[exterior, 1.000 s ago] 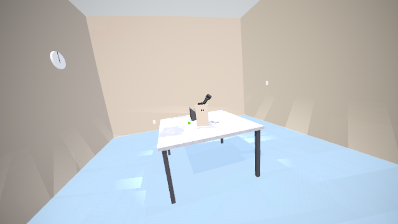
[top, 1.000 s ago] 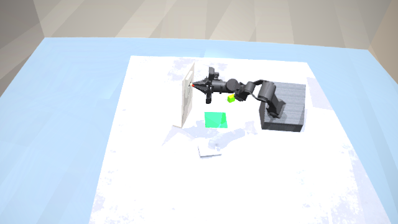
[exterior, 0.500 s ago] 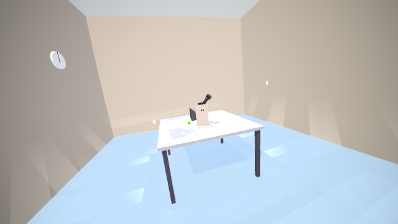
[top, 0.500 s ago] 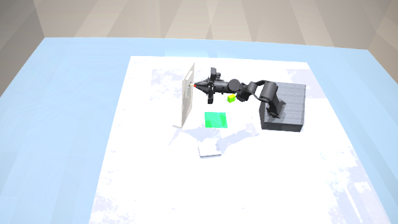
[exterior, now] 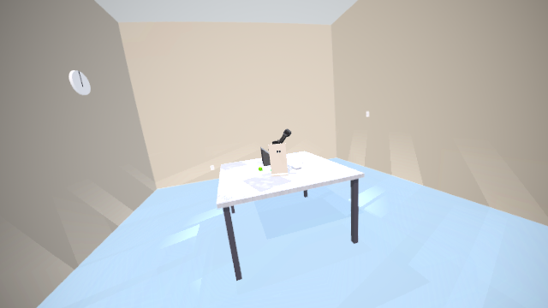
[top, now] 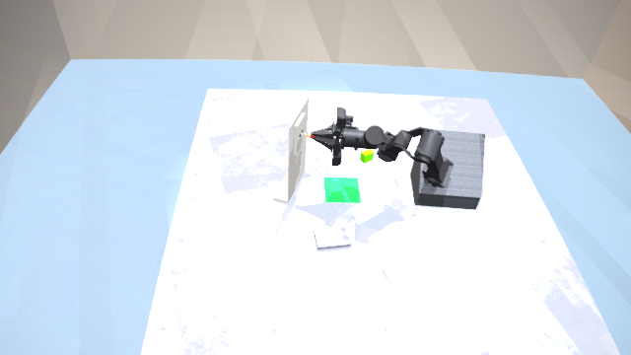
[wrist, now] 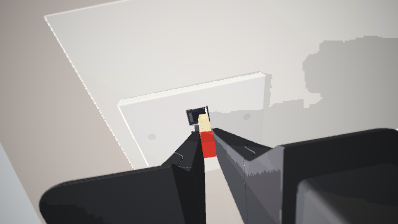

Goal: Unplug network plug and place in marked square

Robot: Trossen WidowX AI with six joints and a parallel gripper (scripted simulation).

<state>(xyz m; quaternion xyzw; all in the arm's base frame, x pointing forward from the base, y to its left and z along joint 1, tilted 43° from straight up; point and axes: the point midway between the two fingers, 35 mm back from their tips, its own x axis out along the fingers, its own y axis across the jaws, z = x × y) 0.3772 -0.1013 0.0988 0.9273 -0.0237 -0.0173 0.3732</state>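
Right now my gripper tip is 24 cm above the marked square, 12 cm past it and 1 cm to the left of it. Also, from my gripper tip: upright panel: 9 cm below, 5 cm ahead, 1 cm to the right; then network plug: 1 cm ahead.
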